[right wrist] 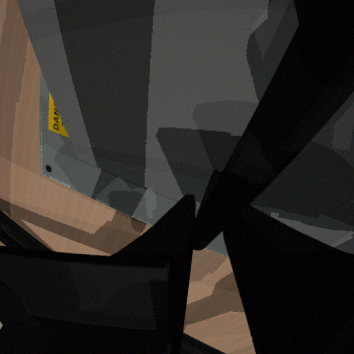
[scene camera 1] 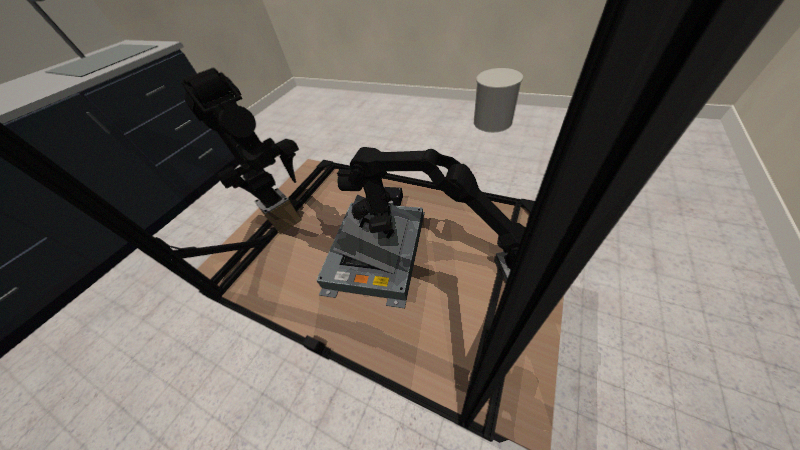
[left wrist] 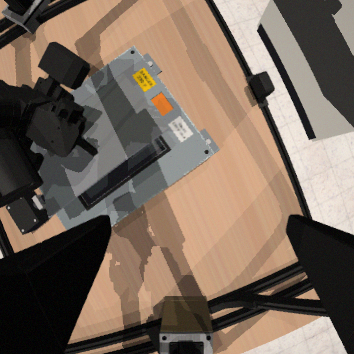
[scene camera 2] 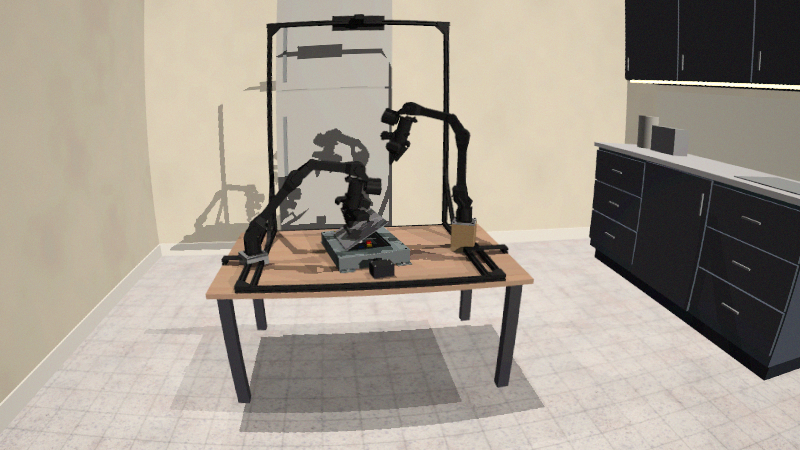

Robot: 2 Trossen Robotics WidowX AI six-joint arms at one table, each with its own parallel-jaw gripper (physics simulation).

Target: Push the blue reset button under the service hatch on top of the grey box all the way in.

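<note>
The grey box (scene camera 1: pixel 327 278) (scene camera 2: pixel 354 264) (left wrist: pixel 189 158) sits in the middle of the wooden table. Its service hatch (scene camera 1: pixel 367 250) (scene camera 2: pixel 364 229) (left wrist: pixel 116 112) (right wrist: pixel 197 70) is tilted up from the top. A dark opening (scene camera 1: pixel 353 262) (left wrist: pixel 123 173) shows under its raised edge. The blue button shows in no view. My right gripper (scene camera 1: pixel 381 225) (scene camera 2: pixel 355 213) (right wrist: pixel 206 203) is shut on the hatch's dark handle and holds the hatch up. My left gripper (scene camera 1: pixel 288 156) (scene camera 2: pixel 395 152) (left wrist: pixel 199 223) is open and empty, high above the table to one side of the box.
Black frame rails (scene camera 1: pixel 264 312) (scene camera 2: pixel 371 285) run around the table edge, with a small black clamp (scene camera 1: pixel 315 344) (scene camera 2: pixel 381 268) (left wrist: pixel 260 86) on one. The left arm's tan base block (scene camera 1: pixel 282 214) (scene camera 2: pixel 462 234) stands beside the box. A grey bin (scene camera 1: pixel 497 99) stands on the floor, and a dark drawer cabinet (scene camera 2: pixel 610 201) stands beside the table.
</note>
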